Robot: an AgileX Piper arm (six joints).
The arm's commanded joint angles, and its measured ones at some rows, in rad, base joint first. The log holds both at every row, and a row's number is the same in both.
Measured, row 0:
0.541 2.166 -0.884 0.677 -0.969 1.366
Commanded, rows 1 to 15:
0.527 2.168 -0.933 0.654 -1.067 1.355
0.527 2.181 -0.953 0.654 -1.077 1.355
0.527 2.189 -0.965 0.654 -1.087 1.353
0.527 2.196 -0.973 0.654 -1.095 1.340
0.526 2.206 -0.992 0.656 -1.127 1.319
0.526 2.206 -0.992 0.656 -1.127 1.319
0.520 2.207 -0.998 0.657 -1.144 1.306
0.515 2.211 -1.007 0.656 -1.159 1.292
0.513 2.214 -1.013 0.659 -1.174 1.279
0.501 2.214 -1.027 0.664 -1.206 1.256
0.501 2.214 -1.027 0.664 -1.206 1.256
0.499 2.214 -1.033 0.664 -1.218 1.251
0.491 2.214 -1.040 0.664 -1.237 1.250
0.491 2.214 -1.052 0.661 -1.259 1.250
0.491 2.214 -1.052 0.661 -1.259 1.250
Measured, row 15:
0.548 2.214 -0.949 0.740 -0.984 1.274
